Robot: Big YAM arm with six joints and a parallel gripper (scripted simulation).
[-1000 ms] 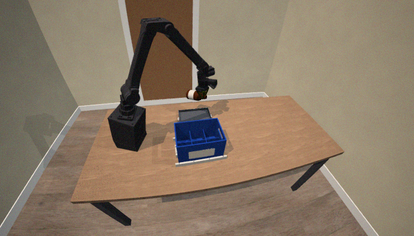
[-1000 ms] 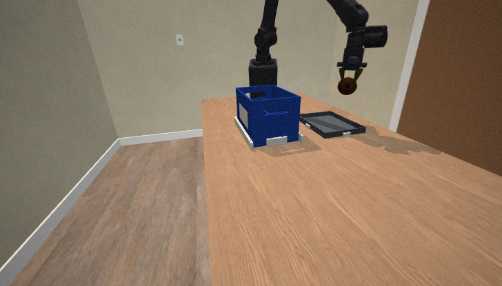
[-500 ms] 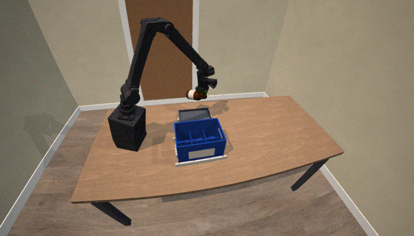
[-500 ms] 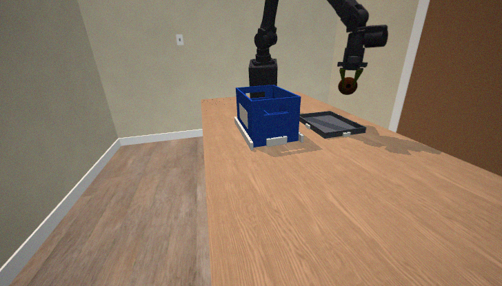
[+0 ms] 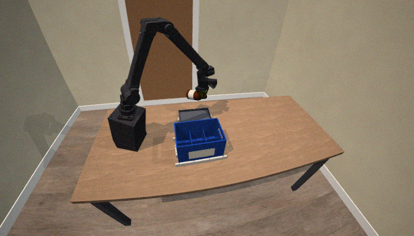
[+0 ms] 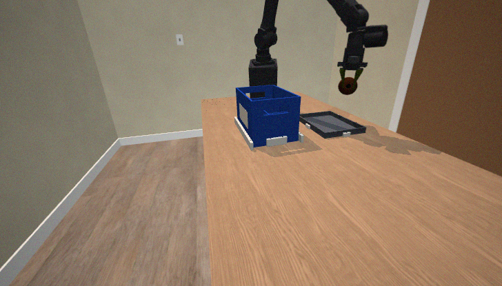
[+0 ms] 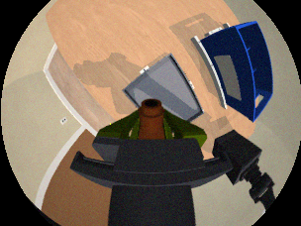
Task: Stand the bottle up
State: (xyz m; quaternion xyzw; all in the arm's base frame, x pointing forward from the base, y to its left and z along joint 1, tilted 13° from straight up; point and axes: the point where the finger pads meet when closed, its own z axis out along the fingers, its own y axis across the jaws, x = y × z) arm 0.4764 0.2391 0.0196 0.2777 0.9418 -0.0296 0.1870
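The brown bottle lies 40 mm behind my hand, 30 mm to the left of it and 10 mm below it. Also, from my hand: dark grey tray: 170 mm below, 70 mm behind, 30 mm to the right; then blue crate: 330 mm to the right, 100 mm below, 60 mm behind.
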